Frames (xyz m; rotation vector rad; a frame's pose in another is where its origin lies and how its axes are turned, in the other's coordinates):
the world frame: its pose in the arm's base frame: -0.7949 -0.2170 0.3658 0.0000 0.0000 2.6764
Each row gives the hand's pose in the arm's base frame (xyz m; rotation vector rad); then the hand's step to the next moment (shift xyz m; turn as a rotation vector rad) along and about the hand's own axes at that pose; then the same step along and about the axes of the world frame.
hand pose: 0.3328 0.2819 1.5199 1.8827 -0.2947 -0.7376
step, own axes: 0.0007 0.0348 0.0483 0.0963 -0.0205 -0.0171
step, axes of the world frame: -0.0010 0.0567 0.0181 -0.0868 -0.0121 -0.0481
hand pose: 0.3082 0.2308 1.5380 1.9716 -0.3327 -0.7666
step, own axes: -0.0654 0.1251 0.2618 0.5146 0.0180 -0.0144
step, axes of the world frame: 0.0912 0.2799 0.0426 -0.4816 0.0576 -0.1735
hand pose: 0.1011 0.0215 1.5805 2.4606 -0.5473 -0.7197
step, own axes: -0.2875 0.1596 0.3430 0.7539 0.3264 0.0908
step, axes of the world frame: 0.3652 0.3000 -0.0493 -0.7093 0.3915 -0.1634
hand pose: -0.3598 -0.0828 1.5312 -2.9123 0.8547 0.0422
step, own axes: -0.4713 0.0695 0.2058 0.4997 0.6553 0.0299
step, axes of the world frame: 0.4850 -0.0001 -0.1845 -0.4243 0.6969 -0.1194
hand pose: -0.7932 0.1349 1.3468 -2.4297 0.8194 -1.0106
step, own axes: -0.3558 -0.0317 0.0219 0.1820 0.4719 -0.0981
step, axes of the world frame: 0.2712 -0.1496 -0.1793 -0.0915 0.4976 -0.0970
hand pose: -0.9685 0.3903 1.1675 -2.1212 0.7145 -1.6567
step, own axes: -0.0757 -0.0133 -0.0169 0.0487 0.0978 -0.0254
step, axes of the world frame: 0.0502 -0.0371 -0.0479 -0.0192 0.1100 -0.0102
